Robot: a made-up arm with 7 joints. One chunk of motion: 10 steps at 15 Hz.
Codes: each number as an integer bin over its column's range. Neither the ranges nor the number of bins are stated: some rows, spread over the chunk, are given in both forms.
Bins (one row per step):
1: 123 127 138 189 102 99
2: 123 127 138 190 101 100
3: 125 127 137 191 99 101
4: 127 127 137 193 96 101
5: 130 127 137 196 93 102
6: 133 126 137 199 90 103
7: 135 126 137 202 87 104
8: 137 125 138 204 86 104
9: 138 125 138 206 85 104
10: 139 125 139 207 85 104
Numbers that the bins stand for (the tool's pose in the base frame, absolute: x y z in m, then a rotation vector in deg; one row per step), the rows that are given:
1: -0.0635 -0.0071 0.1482 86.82 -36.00 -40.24
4: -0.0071 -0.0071 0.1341 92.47 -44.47 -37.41
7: 0.1059 -0.0212 0.1341 105.18 -57.18 -33.18
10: 0.1624 -0.0353 0.1624 112.24 -60.00 -33.18
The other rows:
2: -0.0635 -0.0071 0.1482 88.24 -37.41 -38.82
3: -0.0353 -0.0071 0.1341 89.65 -40.24 -37.41
5: 0.0353 -0.0071 0.1341 96.71 -48.71 -36.00
6: 0.0776 -0.0212 0.1341 100.94 -52.94 -34.59
8: 0.1341 -0.0353 0.1482 108.00 -58.59 -33.18
9: 0.1482 -0.0353 0.1482 110.82 -60.00 -33.18

